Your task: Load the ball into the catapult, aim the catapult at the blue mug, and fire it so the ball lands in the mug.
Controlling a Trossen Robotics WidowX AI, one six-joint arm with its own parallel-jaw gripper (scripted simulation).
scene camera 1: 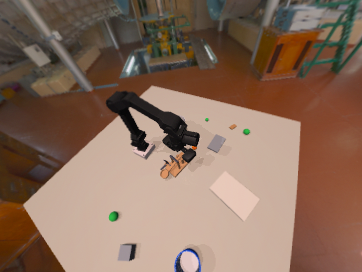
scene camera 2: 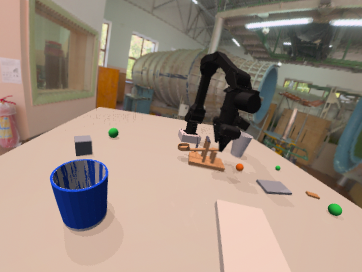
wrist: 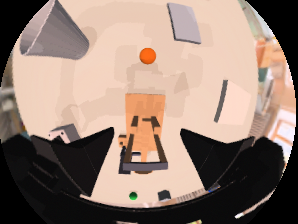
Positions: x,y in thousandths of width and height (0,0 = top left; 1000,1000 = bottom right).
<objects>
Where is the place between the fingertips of the gripper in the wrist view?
498,587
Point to a wooden catapult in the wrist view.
At 482,507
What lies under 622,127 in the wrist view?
A grey flat tile.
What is the gripper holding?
Nothing.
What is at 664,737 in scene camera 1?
A white slab.
</objects>
